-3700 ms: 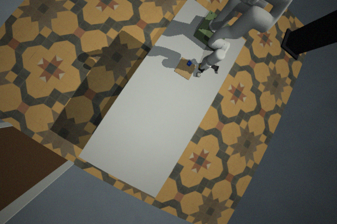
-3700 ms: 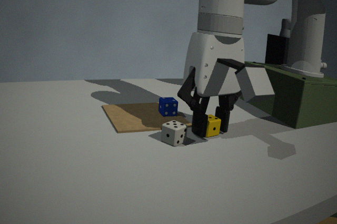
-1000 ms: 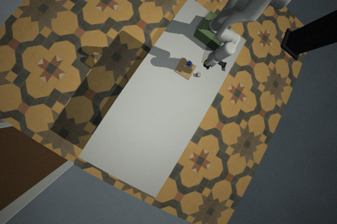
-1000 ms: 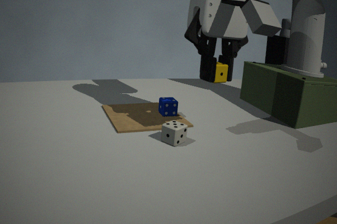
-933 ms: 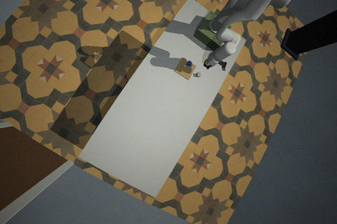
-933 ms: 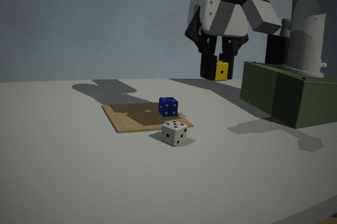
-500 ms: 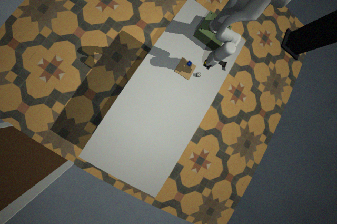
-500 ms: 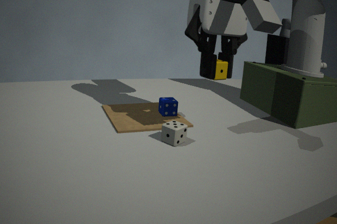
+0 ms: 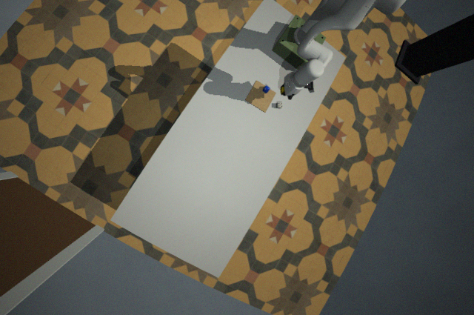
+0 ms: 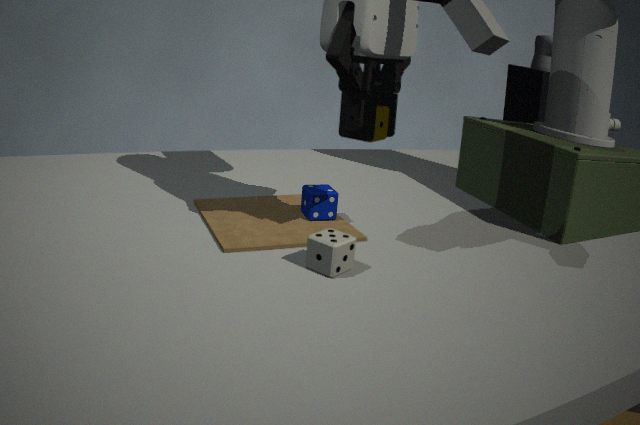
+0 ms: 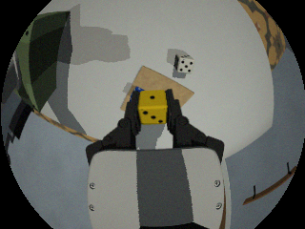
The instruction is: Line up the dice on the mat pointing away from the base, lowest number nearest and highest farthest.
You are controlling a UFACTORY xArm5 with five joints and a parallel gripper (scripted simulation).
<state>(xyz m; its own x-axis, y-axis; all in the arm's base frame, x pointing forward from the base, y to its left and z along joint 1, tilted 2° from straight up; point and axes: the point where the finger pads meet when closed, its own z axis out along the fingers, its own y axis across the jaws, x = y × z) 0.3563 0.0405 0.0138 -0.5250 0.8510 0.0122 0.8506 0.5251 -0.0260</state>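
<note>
Now: the tan mat 50 mm ahead of my hand, 80 mm to the right of it and 120 mm below it. Round my hand: white die: 50 mm ahead, 40 mm to the left, 110 mm below; blue die: 10 mm ahead, 70 mm to the right, 100 mm below; yellow die: 10 mm below.
</note>
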